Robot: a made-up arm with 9 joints. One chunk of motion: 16 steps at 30 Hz.
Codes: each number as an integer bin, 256 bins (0 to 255) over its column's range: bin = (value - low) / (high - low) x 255, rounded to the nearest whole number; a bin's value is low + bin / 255 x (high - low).
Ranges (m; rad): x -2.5..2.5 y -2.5..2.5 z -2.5..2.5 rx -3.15..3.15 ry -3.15..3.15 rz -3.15..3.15
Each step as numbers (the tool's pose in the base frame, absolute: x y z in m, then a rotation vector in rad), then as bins.
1 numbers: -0.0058 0.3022 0.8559 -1.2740 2.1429 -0.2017
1 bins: 127 143 171 76 214 119
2 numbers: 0.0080 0.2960 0.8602 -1.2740 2.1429 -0.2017
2 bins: 128 143 171 76 214 119
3 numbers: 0.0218 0.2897 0.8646 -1.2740 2.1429 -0.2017
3 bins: 129 142 172 76 214 119
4 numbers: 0.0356 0.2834 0.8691 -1.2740 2.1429 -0.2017
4 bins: 129 142 172 76 214 119
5 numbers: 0.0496 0.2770 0.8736 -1.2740 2.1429 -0.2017
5 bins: 130 142 172 76 214 119
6 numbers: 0.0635 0.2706 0.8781 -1.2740 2.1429 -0.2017
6 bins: 131 141 172 76 214 119
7 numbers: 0.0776 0.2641 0.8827 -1.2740 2.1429 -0.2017
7 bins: 131 141 173 76 214 119
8 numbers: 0.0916 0.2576 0.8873 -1.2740 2.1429 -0.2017
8 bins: 132 141 173 76 214 119
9 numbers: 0.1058 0.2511 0.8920 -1.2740 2.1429 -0.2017
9 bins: 133 140 173 76 214 119
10 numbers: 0.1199 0.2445 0.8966 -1.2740 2.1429 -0.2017
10 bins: 134 140 173 76 214 119
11 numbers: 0.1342 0.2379 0.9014 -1.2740 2.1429 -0.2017
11 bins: 134 140 173 76 214 119
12 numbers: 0.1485 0.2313 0.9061 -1.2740 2.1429 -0.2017
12 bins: 135 139 174 76 214 119
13 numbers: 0.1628 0.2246 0.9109 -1.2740 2.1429 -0.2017
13 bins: 136 139 174 76 214 119
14 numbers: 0.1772 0.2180 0.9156 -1.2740 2.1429 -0.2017
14 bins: 137 139 174 76 214 119
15 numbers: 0.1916 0.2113 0.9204 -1.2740 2.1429 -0.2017
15 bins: 137 138 174 76 214 119
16 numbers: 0.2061 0.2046 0.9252 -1.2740 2.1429 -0.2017
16 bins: 138 138 175 76 214 119
